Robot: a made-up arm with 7 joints. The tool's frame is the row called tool. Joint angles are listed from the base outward.
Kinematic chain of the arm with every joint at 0, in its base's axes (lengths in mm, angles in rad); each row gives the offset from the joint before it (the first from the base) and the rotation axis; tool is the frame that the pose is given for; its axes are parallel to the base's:
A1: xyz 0 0 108.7 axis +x
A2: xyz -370.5 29 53.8 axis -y
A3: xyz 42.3 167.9 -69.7 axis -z
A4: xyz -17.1 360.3 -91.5 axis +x
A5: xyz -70.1 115.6 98 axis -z
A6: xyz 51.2 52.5 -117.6 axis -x
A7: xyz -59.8 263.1 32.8 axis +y
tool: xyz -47 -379.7 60.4
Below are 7 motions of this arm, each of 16 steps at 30 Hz.
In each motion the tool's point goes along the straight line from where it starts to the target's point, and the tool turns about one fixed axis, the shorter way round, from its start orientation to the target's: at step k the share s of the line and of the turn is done. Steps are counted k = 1, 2, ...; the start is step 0. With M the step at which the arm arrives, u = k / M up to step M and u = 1 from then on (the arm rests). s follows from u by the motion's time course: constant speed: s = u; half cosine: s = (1 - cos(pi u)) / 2; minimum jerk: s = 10 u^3 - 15 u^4 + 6 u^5.
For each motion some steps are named. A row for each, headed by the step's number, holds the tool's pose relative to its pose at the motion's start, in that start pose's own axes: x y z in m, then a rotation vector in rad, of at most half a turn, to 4 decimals.
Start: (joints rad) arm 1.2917 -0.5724 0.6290 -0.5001 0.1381 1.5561 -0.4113
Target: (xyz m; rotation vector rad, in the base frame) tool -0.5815 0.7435 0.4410 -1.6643 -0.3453 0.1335
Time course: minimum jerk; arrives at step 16
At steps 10, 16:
10: 0.0474 0.4063 -0.0214 -0.6673 0.0098 -0.5416
16: 0.0654 0.5606 -0.0295 -0.9207 0.0135 -0.7472

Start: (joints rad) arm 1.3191 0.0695 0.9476 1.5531 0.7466 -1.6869 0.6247
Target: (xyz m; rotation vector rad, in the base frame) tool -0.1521 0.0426 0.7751 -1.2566 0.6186 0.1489
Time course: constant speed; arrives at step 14
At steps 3, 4, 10, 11, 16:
3: -0.0323 0.0209 -0.0250 0.0896 0.0048 -0.0990
4: -0.0430 0.0279 -0.0333 0.1195 0.0064 -0.1320
10: -0.1076 0.0697 -0.0832 0.2987 0.0160 -0.3299
11: -0.1183 0.0767 -0.0915 0.3285 0.0176 -0.3629
16: -0.1506 0.0976 -0.1165 0.4181 0.0224 -0.4619

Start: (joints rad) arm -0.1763 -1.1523 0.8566 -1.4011 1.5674 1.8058 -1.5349
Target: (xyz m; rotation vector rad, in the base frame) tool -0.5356 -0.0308 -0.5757 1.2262 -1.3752 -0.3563
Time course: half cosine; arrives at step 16
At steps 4, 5, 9, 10, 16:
4: 0.0713 0.0057 0.0164 -0.0363 0.0687 0.1021
5: 0.1081 0.0087 0.0248 -0.0551 0.1043 0.1550
9: 0.2908 0.0233 0.0667 -0.1481 0.2805 0.4167
10: 0.3365 0.0270 0.0772 -0.1713 0.3245 0.4821
16: 0.4867 0.0390 0.1117 -0.2478 0.4694 0.6973

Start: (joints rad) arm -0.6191 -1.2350 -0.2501 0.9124 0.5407 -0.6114 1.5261
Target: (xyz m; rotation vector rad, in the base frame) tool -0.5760 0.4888 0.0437 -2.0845 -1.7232 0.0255
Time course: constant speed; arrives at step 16
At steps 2, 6, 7, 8, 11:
2: -0.0151 -0.0029 -0.0101 0.0328 0.1321 0.0121
6: -0.0452 -0.0087 -0.0303 0.0985 0.3964 0.0364
7: -0.0527 -0.0101 -0.0354 0.1149 0.4624 0.0425
8: -0.0602 -0.0116 -0.0405 0.1313 0.5285 0.0485
11: -0.0828 -0.0159 -0.0556 0.1805 0.7267 0.0668

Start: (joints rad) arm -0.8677 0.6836 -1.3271 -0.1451 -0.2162 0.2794 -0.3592
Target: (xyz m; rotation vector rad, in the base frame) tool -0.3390 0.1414 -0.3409 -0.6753 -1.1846 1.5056
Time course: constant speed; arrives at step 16
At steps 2, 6, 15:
2: 0.0248 -0.0266 -0.0375 -0.0395 -0.0473 -0.0950
6: 0.0744 -0.0798 -0.1126 -0.1185 -0.1418 -0.2850
15: 0.1860 -0.1995 -0.2816 -0.2963 -0.3546 -0.7125

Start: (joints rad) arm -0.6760 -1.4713 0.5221 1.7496 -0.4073 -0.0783 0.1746
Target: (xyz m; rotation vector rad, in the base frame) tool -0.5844 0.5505 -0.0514 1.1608 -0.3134 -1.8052
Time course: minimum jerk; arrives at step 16
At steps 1, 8, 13, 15, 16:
1: -0.0006 0.0002 0.0001 0.0016 -0.0005 -0.0014
8: -0.1358 0.0413 0.0327 0.3634 -0.1208 -0.3183
13: -0.2584 0.0786 0.0622 0.6914 -0.2298 -0.6055
15: -0.2710 0.0825 0.0653 0.7253 -0.2410 -0.6351
16: -0.2716 0.0826 0.0654 0.7269 -0.2415 -0.6366

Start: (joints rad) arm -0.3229 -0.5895 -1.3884 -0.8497 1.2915 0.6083 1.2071
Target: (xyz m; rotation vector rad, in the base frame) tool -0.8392 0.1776 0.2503 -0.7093 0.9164 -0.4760
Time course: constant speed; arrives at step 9
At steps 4, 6, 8, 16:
4: 0.0298 -0.0301 -0.0165 0.0777 0.0397 0.0877
6: 0.0447 -0.0452 -0.0247 0.1166 0.0595 0.1315
8: 0.0596 -0.0603 -0.0330 0.1554 0.0793 0.1754
16: 0.0671 -0.0678 -0.0371 0.1749 0.0893 0.1973

